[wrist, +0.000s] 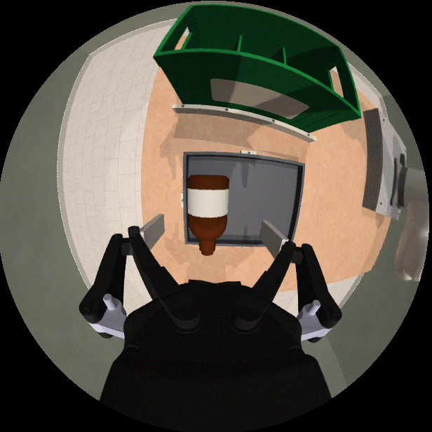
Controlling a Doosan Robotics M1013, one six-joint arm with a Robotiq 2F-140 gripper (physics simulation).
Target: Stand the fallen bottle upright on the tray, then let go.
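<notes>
A brown bottle [208,202] with a white label lies on its side at the left part of the grey tray [265,192]. Its base points to the top of the view and its neck rests across the tray's near rim, toward my gripper. My gripper [212,226] is open wide and empty. Its fingertips stand on either side of the bottle's neck in the view, with the left fingertip left of the tray and the right one over the tray's lower right part. The gripper seems to be above the bottle; the exact height cannot be told.
A green crate [195,80] with dividers stands beyond the tray, behind a pale rail [250,116]. A grey block-like base [384,165] with a light robot arm [412,225] attached stands at the right. Everything stands on an orange-brown table top [335,215].
</notes>
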